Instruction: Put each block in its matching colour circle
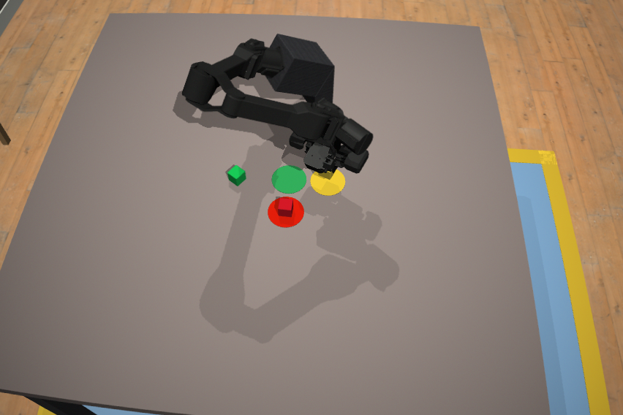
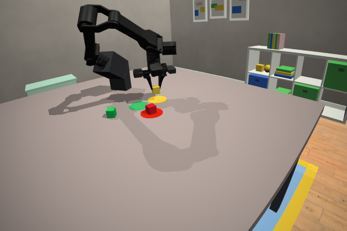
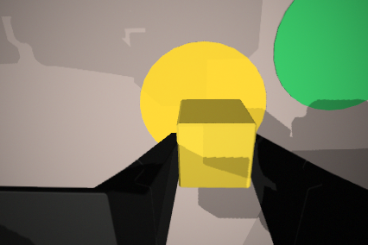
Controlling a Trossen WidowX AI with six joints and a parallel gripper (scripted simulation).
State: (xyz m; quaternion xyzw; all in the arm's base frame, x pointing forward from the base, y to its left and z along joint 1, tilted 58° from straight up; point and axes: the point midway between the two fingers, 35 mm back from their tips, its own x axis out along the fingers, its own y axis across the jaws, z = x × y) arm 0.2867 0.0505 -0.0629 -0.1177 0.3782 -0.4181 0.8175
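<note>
My hand is 90 mm above the yellow circle. The rest, counted from my hand: yellow block 40 mm below; then red block 70 mm ahead, 120 mm to the right, 70 mm below; then green circle 20 mm behind, 90 mm to the right, 90 mm below.
</note>
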